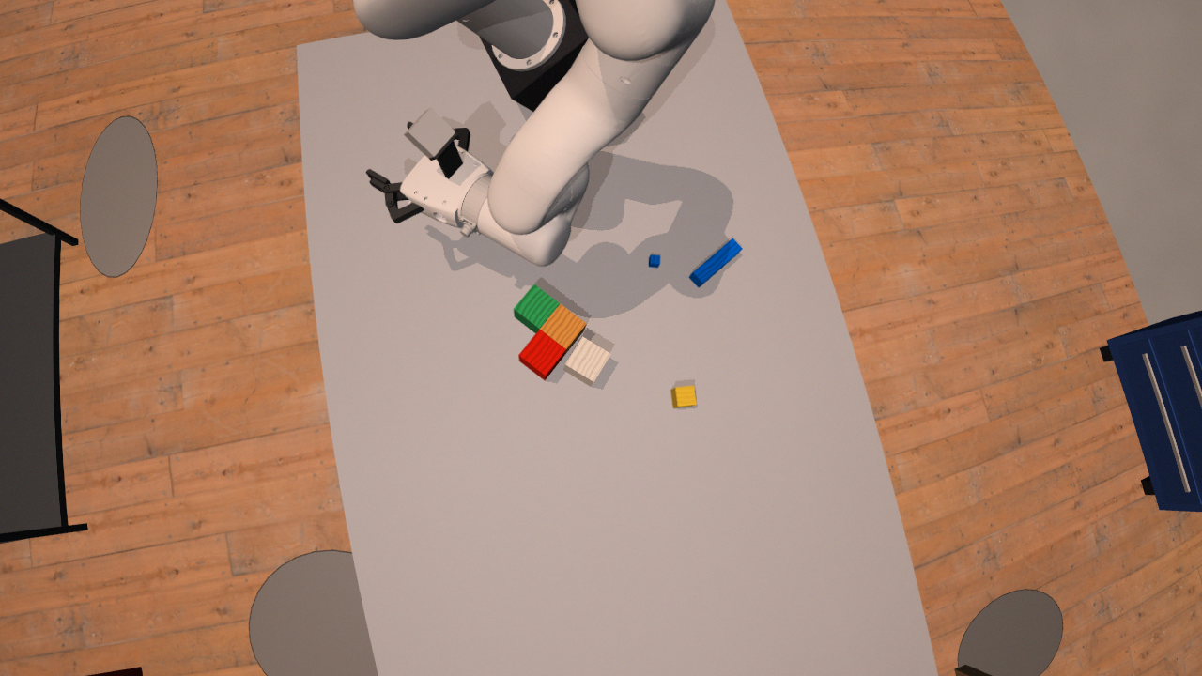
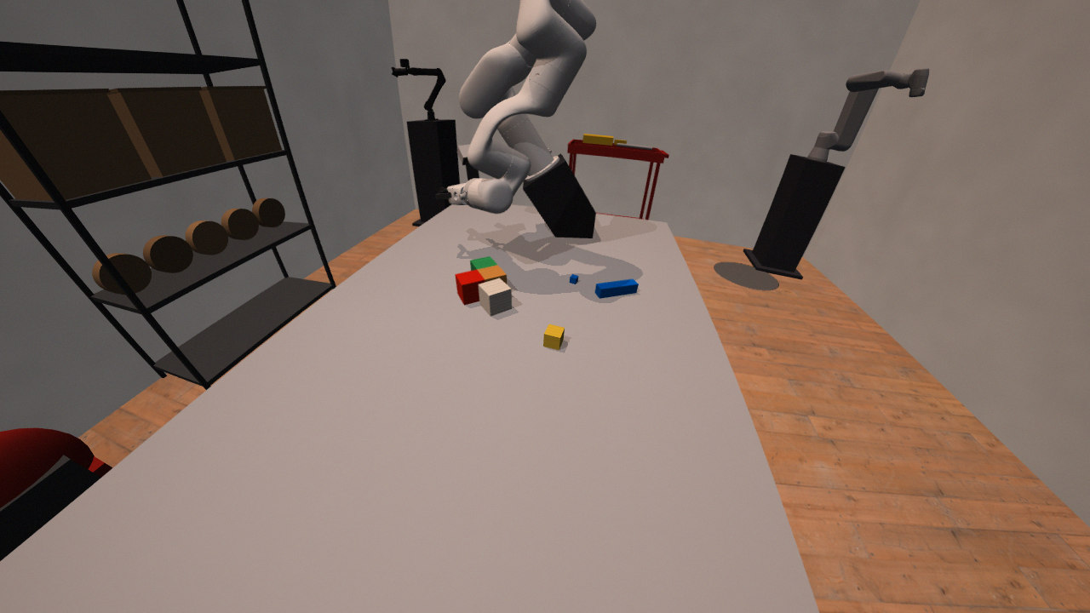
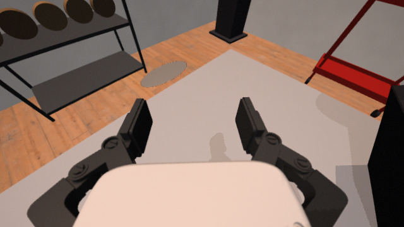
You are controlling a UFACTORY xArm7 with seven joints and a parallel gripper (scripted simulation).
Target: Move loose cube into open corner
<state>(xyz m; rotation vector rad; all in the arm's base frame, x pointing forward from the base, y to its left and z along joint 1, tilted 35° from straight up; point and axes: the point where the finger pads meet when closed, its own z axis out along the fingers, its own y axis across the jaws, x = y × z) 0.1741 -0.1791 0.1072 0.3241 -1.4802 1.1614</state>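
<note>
Right now my hand is 31 cm short of the white cube, 25 cm to the right of it and 13 cm above it. Also, from my hand: red cube 29 cm ahead, 18 cm to the left, 13 cm below; then orange cube 26 cm ahead, 22 cm to the left, 13 cm below; then green cube 22 cm ahead, 18 cm to the left, 13 cm below.
</note>
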